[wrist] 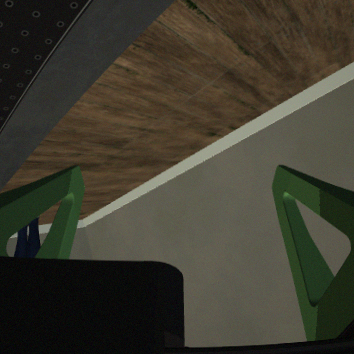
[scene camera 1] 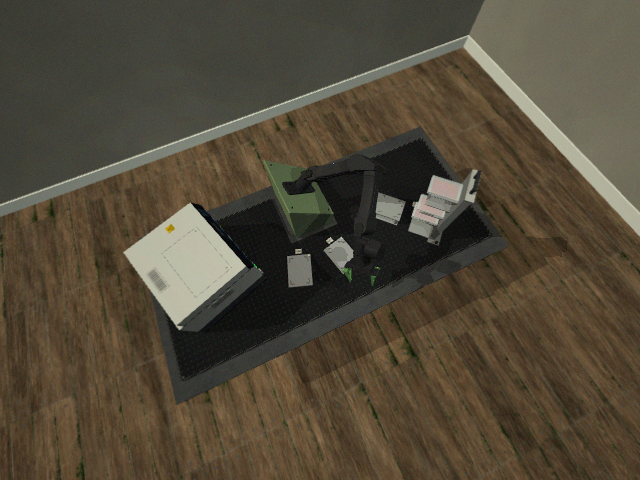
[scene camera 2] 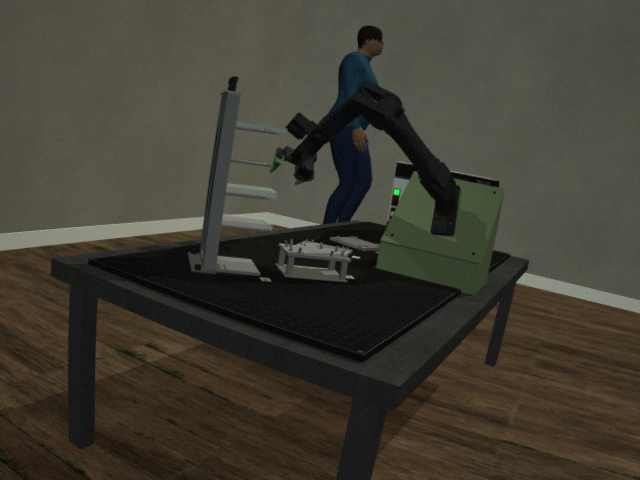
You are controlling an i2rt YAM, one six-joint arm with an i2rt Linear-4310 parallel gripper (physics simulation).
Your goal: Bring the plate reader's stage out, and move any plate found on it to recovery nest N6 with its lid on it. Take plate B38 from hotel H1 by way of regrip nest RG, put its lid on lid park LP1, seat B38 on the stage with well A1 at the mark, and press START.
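Where they show: gripper, fingertip midpoint: (wrist: 177, 175) (scene camera 1: 361, 283) (scene camera 2: 282, 177); arm's base at its link origin: (scene camera 1: 298, 188) (scene camera 2: 446, 210).
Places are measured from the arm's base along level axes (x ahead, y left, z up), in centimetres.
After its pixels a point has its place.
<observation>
My gripper (scene camera 1: 361, 280) @[x 54.8, y -2.3, z 0.3 cm] (scene camera 2: 284, 176) @[x 54.8, y -2.3, z 0.3 cm] (wrist: 177, 175) @[x 54.8, y -2.3, z 0.3 cm] is open, its green fingers wide apart with no object between them. It hangs high over the front of the mat, between the plate reader and the hotel. The white plate reader (scene camera 1: 196, 263) @[x 12.9, y -55.1, z 11.2 cm] stands at the left; no extended stage shows. The hotel (scene camera 1: 454, 210) @[x 52.6, y 45.3, z 12.5 cm] (scene camera 2: 218, 180) @[x 46.3, y 57.7, z 1.8 cm] stands at the right, with pinkish plates on its shelves; labels are unreadable. A raised pinned nest (scene camera 1: 390, 208) @[x 29.7, y 36.7, z -13.8 cm] (scene camera 2: 314, 250) @[x 28.0, y 35.3, z -13.8 cm] stands beside it. A pale fixture (scene camera 1: 338, 252) @[x 33.3, y 1.4, z -18.8 cm] lies partly under the arm, and a flat grey fixture (scene camera 1: 299, 270) @[x 30.3, y -20.4, z -18.6 cm] (scene camera 2: 354, 242) @[x 31.1, y -18.0, z -18.6 cm] lies near the reader. Their names cannot be read.
The green arm base (scene camera 1: 310, 206) @[x 11.1, y -0.4, z -1.1 cm] (scene camera 2: 439, 232) @[x 0.0, y 7.7, z -6.2 cm] stands at the back edge of the black mat (scene camera 1: 248, 335) @[x 43.5, y -57.0, z -19.7 cm] (scene camera 2: 330, 320) @[x 11.4, y 70.2, z -19.7 cm]. Small label cards lie by the fixtures. A person in blue (scene camera 2: 352, 77) stands beyond the table (scene camera 2: 232, 346) @[x 24.3, y 86.0, z -24.1 cm]; legs also show in the wrist view.
</observation>
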